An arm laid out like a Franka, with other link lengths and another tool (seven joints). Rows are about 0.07 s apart.
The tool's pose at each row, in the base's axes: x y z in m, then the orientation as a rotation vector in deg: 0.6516 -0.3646 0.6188 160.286 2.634 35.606; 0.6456 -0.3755 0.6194 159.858 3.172 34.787; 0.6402 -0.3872 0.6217 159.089 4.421 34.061; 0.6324 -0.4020 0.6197 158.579 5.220 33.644; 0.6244 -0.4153 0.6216 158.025 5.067 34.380; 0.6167 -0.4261 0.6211 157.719 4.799 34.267; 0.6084 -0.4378 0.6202 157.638 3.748 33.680
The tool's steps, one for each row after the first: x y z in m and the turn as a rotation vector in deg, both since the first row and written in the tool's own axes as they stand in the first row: -0.0062 0.0108 -0.0002 -0.468 -0.442 -0.558; -0.0112 0.0228 -0.0015 -1.119 -0.711 -1.650; -0.0204 0.0368 0.0008 -1.538 -0.850 -2.349; -0.0281 0.0503 -0.0007 -1.967 -0.291 -2.261; -0.0362 0.0608 -0.0007 -2.327 -0.352 -2.161; -0.0452 0.0720 -0.0004 -2.690 -0.843 -1.553
